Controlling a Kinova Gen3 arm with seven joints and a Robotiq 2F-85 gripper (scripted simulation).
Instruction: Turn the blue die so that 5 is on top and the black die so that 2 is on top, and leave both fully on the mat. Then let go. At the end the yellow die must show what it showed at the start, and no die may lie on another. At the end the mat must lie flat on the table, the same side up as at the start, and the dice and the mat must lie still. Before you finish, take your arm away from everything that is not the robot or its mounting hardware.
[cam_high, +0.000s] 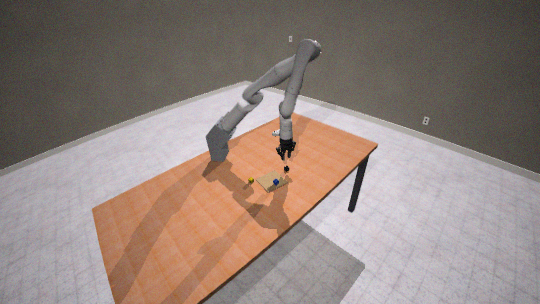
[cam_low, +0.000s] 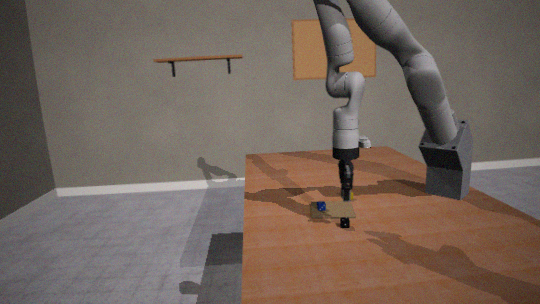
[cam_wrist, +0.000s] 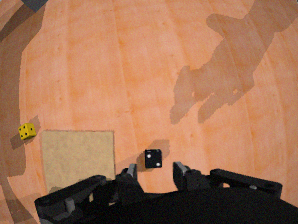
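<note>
My gripper is now 90 mm above the black die. The rest, counted from my hand: blue die: 60 mm ahead, 130 mm to the right, 90 mm below; yellow die: 60 mm behind, 230 mm to the right, 90 mm below; tan mat: 20 mm ahead, 130 mm to the right, 100 mm below.
</note>
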